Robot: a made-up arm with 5 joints.
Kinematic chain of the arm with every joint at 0, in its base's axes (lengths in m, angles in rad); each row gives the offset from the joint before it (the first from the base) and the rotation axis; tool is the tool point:
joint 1: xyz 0 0 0.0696 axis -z
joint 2: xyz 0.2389 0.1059 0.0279 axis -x
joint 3: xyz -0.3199 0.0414 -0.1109 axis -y
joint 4: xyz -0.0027 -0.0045 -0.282 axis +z
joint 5: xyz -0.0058 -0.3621 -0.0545 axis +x
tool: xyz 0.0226 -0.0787 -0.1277
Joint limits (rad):
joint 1: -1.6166..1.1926
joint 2: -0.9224..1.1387
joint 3: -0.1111..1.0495
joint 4: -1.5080..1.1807
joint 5: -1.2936..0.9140
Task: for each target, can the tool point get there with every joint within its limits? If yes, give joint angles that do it. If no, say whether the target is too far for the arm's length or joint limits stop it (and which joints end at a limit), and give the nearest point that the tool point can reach.
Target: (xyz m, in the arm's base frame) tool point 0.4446 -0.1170 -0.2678
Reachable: yes | joints -0.9404 0.2810 0.3636 0.1762 -0.1478
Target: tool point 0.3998 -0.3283 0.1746
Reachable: yes | joints -0.4885 0.8530 0.3218 0.3275 -0.9140
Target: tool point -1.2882 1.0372 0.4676
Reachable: no: too far | nearest point -0.5682 0.3748 0.1108 | short by 1.041 m
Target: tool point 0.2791 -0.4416 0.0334
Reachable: yes | joints -0.0257 0.8329 0.6978 0.0906 0.5291
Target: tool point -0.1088 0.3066 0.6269
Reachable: no: joint limits stop it (at a limit: joint 1, joint 2, joint 3, joint 5) | nearest point -0.0132 0.3442 0.4187 | short by 0.232 m
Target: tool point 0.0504 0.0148 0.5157
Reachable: no: joint limits stop it (at a limit: joint 2, joint 3, joint 5) | nearest point 0.3006 0.0883 0.4501 | short by 0.269 m
